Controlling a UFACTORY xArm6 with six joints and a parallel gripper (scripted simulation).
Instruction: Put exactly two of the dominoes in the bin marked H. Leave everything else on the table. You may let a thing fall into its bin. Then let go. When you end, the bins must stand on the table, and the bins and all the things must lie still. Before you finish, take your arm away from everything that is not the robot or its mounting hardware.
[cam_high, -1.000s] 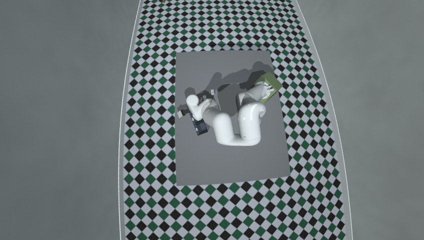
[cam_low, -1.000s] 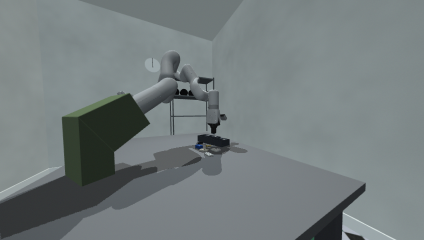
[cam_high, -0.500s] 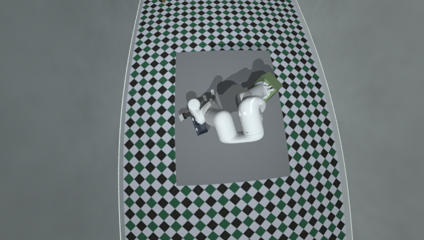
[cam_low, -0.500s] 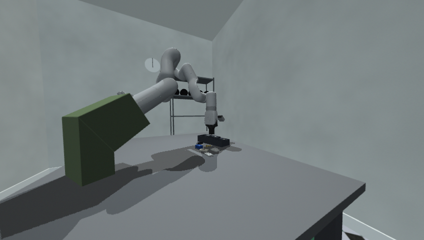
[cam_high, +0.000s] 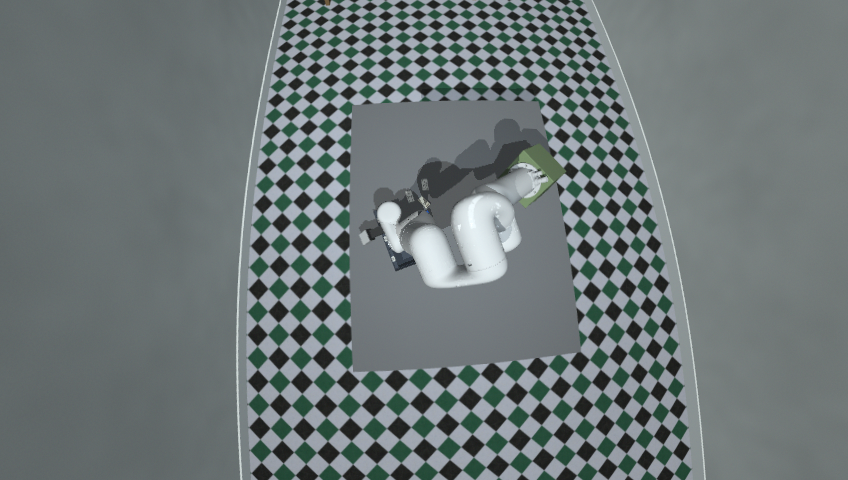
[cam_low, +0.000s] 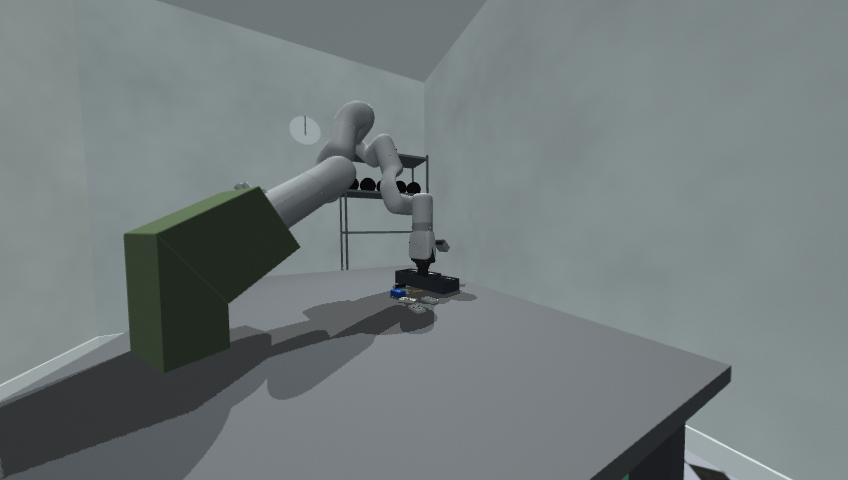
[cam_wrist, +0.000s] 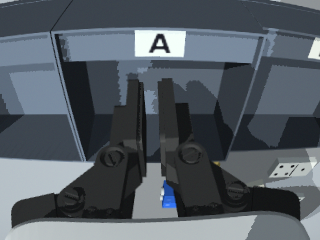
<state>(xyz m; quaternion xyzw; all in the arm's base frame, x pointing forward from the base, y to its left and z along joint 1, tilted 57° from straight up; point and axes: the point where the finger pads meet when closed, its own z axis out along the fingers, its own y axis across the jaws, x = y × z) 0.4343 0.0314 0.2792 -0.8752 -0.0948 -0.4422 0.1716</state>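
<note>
Now: the dark bin tray 10 mm ahead of my hand and 30 mm below it. Round my hand: black battery: 90 mm behind, 40 mm below; then yellow bolt: 60 mm behind, 90 mm to the right, 40 mm below; then blue block: 120 mm behind, 80 mm to the right, 40 mm below.
</note>
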